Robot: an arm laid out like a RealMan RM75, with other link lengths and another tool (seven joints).
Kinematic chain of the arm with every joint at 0, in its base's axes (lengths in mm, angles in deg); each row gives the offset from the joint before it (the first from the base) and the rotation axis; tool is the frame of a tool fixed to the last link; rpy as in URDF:
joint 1: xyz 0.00 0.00 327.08 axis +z
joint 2: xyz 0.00 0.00 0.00 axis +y
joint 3: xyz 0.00 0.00 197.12 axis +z
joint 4: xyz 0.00 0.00 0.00 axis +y
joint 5: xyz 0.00 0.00 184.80 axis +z
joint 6: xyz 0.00 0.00 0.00 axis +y
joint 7: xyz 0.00 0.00 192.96 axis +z
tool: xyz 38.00 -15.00 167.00 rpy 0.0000 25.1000 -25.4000
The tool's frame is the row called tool.
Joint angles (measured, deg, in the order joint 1, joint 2, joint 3, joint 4, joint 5, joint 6, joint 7), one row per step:
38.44, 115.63, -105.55, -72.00, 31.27, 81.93, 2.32
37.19, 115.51, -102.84, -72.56, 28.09, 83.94, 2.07
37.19, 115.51, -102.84, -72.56, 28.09, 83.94, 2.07
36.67, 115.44, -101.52, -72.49, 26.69, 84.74, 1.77
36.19, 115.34, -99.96, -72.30, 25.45, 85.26, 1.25
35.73, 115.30, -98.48, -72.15, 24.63, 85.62, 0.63
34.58, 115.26, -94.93, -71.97, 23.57, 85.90, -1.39
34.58, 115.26, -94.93, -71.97, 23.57, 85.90, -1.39
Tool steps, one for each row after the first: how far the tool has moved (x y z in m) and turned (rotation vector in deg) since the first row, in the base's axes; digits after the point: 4 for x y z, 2 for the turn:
0.0165, 0.0035, 0.0188, 2.12, -2.14, -1.83
0.0165, 0.0035, 0.0188, 2.12, -2.14, -1.83
0.0251, 0.0043, 0.0277, 3.00, -3.17, -2.82
0.0328, 0.0060, 0.0360, 3.99, -3.90, -3.74
0.0383, 0.0068, 0.0418, 4.72, -4.20, -4.54
0.0465, 0.0091, 0.0506, 6.10, -3.84, -5.92
0.0465, 0.0091, 0.0506, 6.10, -3.84, -5.92

